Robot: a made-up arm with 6 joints. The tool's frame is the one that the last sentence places.
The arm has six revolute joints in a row. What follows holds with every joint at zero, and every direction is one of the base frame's. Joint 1 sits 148.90 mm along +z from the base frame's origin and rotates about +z. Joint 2 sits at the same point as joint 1 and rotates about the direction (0.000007, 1, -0.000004). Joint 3 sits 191.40 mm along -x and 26.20 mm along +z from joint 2 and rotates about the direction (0.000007, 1, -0.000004). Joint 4 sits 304.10 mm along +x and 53.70 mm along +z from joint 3 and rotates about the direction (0.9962, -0.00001, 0.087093). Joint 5 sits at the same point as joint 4 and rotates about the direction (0.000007, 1, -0.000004). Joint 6 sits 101.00 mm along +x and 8.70 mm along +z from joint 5 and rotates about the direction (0.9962, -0.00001, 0.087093). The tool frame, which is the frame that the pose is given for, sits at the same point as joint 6; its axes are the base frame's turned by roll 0.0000, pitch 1.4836 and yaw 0.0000 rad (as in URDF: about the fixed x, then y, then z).
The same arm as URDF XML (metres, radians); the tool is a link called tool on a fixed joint. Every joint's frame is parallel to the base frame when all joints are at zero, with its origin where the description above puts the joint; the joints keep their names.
<robot name="arm">
<link name="base"/>
<link name="link1"/>
<link name="link2"/>
<link name="link3"/>
<link name="link4"/>
<link name="link5"/>
<link name="link6"/>
<link name="tool"/>
<joint name="joint 1" type="continuous"><parent link="base"/><child link="link1"/><origin xyz="0 0 0.1489"/><axis xyz="0 0 1"/></joint>
<joint name="joint 2" type="continuous"><parent link="link1"/><child link="link2"/><origin xyz="0 0 0"/><axis xyz="0 1 0"/></joint>
<joint name="joint 3" type="continuous"><parent link="link2"/><child link="link3"/><origin xyz="-0.1914 0 0.0262"/><axis xyz="0 1 0"/></joint>
<joint name="joint 4" type="continuous"><parent link="link3"/><child link="link4"/><origin xyz="0.3041 0 0.0537"/><axis xyz="0.9962 0 0.0871"/></joint>
<joint name="joint 5" type="continuous"><parent link="link4"/><child link="link5"/><origin xyz="0 0 0"/><axis xyz="0 1 0"/></joint>
<joint name="joint 6" type="continuous"><parent link="link5"/><child link="link6"/><origin xyz="0.101 0 0.0087"/><axis xyz="0.9962 0 0.0871"/></joint>
<joint name="tool_fixed" type="fixed"><parent link="link6"/><child link="tool"/><origin xyz="0 0 0" rpy="0 1.4836 0"/></joint>
</robot>

